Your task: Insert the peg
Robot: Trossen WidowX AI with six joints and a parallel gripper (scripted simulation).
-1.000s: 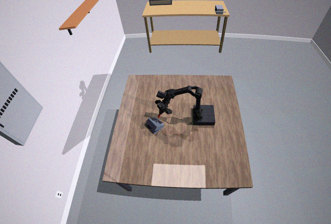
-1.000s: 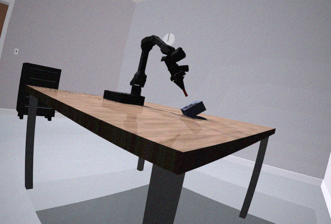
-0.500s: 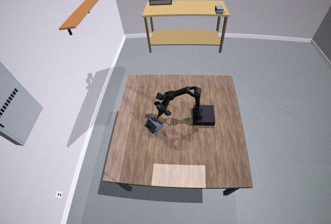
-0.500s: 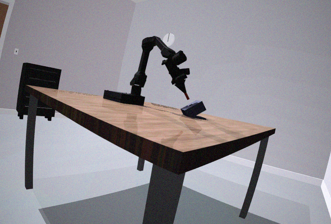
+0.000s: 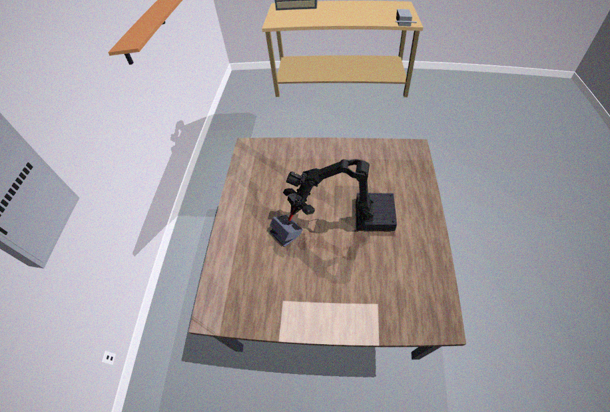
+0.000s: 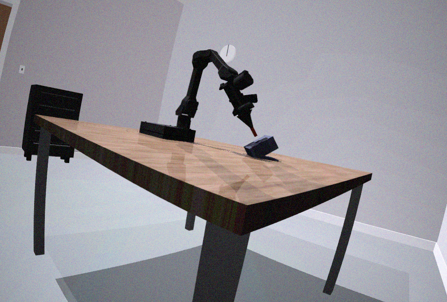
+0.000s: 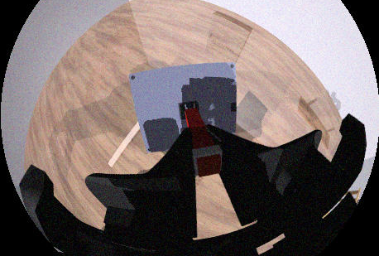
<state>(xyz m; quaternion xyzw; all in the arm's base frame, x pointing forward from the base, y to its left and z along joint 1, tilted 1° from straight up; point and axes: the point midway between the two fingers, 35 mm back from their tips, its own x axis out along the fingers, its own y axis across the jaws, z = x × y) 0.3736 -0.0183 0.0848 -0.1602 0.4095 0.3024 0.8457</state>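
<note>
My gripper tip is now 4 cm short of the blue-grey sloped panel, 3 cm to the right of it and 8 cm above it. Also, from my gripper tip: red square peg (1 cm behind, 1 cm to the right, 1 cm above).
</note>
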